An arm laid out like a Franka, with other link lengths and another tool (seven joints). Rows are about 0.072 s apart.
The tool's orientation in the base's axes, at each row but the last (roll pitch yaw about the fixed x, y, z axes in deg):
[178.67, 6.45, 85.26]
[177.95, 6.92, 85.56]
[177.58, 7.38, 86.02]
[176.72, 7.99, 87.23]
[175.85, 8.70, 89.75]
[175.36, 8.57, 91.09]
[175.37, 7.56, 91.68]
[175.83, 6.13, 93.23]
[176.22, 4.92, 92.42]
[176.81, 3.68, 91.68]
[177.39, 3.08, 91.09]
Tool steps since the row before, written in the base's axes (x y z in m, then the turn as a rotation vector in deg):
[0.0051, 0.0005, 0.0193, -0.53, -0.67, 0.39]
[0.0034, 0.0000, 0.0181, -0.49, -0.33, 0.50]
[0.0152, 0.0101, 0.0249, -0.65, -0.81, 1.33]
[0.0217, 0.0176, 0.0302, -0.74, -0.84, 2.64]
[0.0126, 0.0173, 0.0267, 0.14, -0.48, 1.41]
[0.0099, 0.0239, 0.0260, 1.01, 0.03, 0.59]
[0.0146, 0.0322, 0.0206, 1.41, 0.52, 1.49]
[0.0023, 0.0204, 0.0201, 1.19, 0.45, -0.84]
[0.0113, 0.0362, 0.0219, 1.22, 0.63, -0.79]
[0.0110, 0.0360, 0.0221, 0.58, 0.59, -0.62]
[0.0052, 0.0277, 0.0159, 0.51, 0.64, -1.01]
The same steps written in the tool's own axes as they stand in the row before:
[-0.0013, 0.0055, -0.0192, -0.75, -0.47, -0.32]
[-0.0019, 0.0040, -0.0179, -0.42, -0.45, -0.47]
[0.0078, 0.0156, -0.0255, -1.02, -0.54, -1.23]
[0.0142, 0.0226, -0.0313, -1.23, -0.55, -2.53]
[0.0131, 0.0146, -0.0280, -0.69, 0.24, -1.31]
[0.0196, 0.0127, -0.0283, -0.08, 1.05, -0.50]
[0.0288, 0.0175, -0.0233, 0.28, 1.54, -1.42]
[0.0180, 0.0050, -0.0218, 0.47, 1.15, 0.88]
[0.0337, 0.0144, -0.0240, 0.64, 1.19, 0.82]
[0.0342, 0.0134, -0.0236, 0.61, 0.56, 0.61]
[0.0267, 0.0065, -0.0171, 0.68, 0.48, 1.00]

